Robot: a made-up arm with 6 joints. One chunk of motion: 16 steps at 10 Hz.
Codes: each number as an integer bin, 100 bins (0 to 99) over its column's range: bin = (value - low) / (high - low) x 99, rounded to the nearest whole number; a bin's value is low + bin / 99 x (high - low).
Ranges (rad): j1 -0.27..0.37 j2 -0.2..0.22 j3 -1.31..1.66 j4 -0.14..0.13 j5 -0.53..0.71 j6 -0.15..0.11
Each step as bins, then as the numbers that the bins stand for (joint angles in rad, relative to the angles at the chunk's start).
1 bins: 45 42 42 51 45 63
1 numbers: 0.0209 -0.0218 -0.0500 -0.0009 0.0336 0.0155
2 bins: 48 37 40 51 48 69
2 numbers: 0.0403 -0.0430 -0.1100 -0.0009 0.0712 0.0312
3 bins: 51 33 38 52 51 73
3 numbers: 0.0597 -0.0600 -0.1700 0.0018 0.1088 0.0417
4 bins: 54 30 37 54 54 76
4 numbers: 0.0791 -0.0727 -0.2000 0.0073 0.1464 0.0496
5 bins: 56 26 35 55 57 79
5 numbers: 0.0920 -0.0897 -0.2600 0.0100 0.1839 0.0575
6 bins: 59 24 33 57 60 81
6 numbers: 0.1114 -0.0982 -0.3200 0.0155 0.2215 0.0627
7 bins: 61 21 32 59 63 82
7 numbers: 0.1243 -0.1109 -0.3500 0.0209 0.2591 0.0654
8 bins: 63 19 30 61 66 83
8 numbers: 0.1373 -0.1194 -0.4100 0.0264 0.2967 0.0680
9 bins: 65 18 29 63 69 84
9 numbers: 0.1502 -0.1236 -0.4400 0.0318 0.3342 0.0706
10 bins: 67 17 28 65 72 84
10 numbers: 0.1631 -0.1279 -0.4700 0.0373 0.3718 0.0706
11 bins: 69 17 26 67 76 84
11 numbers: 0.1761 -0.1279 -0.5300 0.0427 0.4219 0.0706
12 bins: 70 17 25 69 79 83
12 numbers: 0.1825 -0.1279 -0.5600 0.0482 0.4595 0.0680
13 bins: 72 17 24 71 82 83
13 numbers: 0.1955 -0.1279 -0.5900 0.0536 0.4971 0.0680
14 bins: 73 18 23 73 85 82
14 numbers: 0.2019 -0.1236 -0.6200 0.0591 0.5346 0.0654
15 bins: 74 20 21 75 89 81
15 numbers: 0.2084 -0.1152 -0.6800 0.0645 0.5847 0.0627
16 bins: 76 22 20 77 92 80
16 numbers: 0.2213 -0.1067 -0.7100 0.0700 0.6223 0.0601
